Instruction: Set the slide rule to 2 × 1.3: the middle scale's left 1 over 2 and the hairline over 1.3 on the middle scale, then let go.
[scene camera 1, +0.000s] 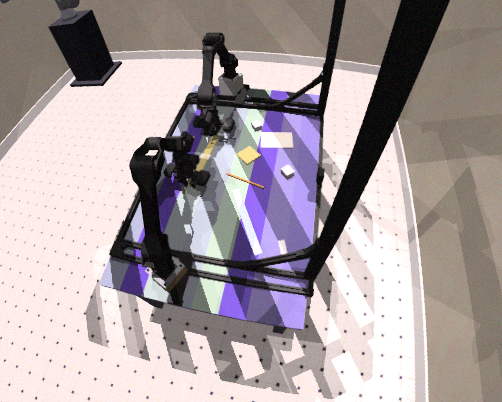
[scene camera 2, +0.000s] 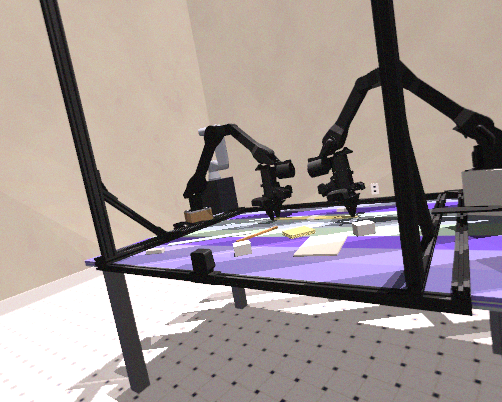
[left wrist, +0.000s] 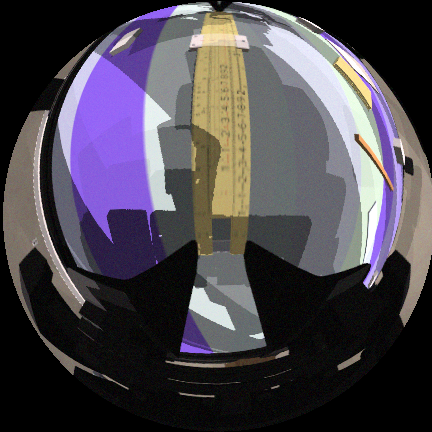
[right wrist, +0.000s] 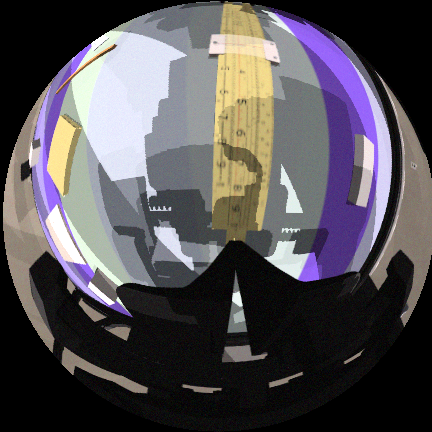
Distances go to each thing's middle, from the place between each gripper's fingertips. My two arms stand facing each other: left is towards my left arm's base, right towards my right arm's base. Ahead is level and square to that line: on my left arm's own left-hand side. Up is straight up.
Right now the clear cursor (right wrist: 219, 43) is 17 cm to the right of my left hand and 2 cm behind it. Round my left hand: cream card (scene camera 2: 329, 245) 33 cm behind, 32 cm to the right; then middle slide (left wrist: 220, 102) 18 cm to the right, 2 cm behind; then yellow slide rule (right wrist: 223, 120) 16 cm to the right, 2 cm behind.
My right gripper is now 140 mm to the right of the middle slide and 20 mm short of it. Round my right hand: cream card 290 mm behind; then clear cursor 150 mm to the left, 20 mm ahead; then yellow slide rule 150 mm to the left, 20 mm ahead.
